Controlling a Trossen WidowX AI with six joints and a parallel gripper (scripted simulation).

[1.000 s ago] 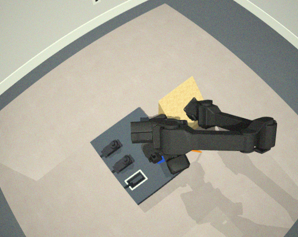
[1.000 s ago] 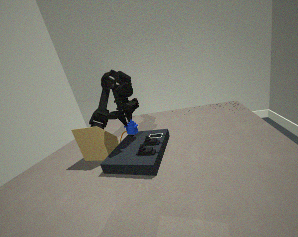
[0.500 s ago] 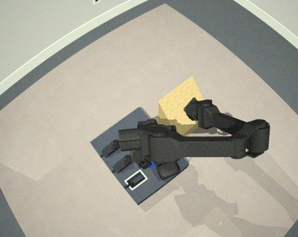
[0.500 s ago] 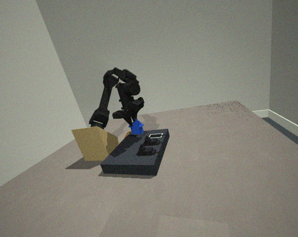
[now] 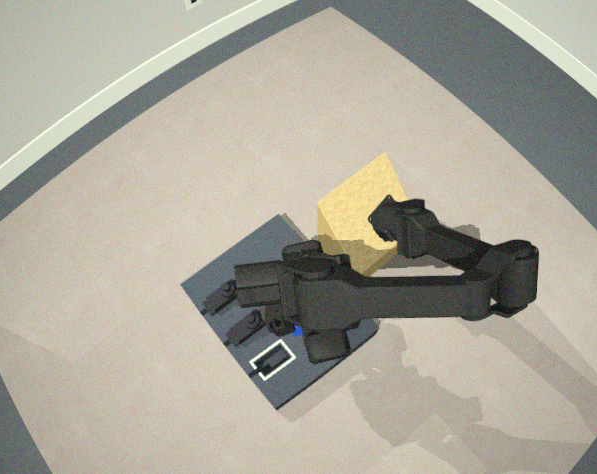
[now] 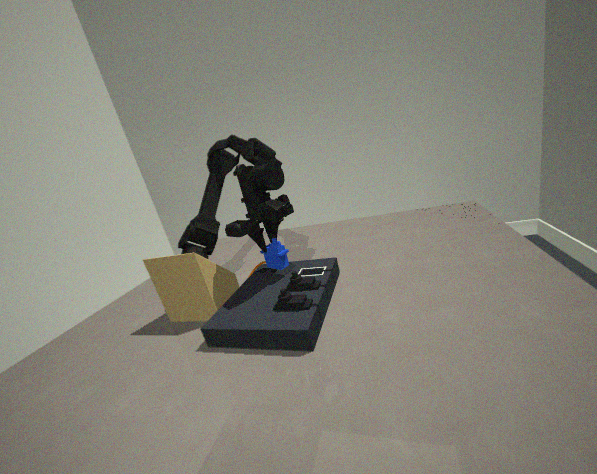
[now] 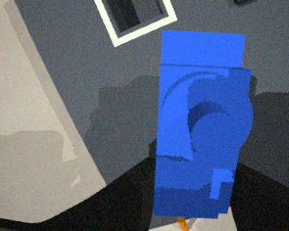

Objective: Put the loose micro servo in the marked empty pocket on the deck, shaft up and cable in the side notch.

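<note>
My gripper tip is now 10 cm above the dark grey deck, 7 cm to the left of it and 2 cm past it.
</note>
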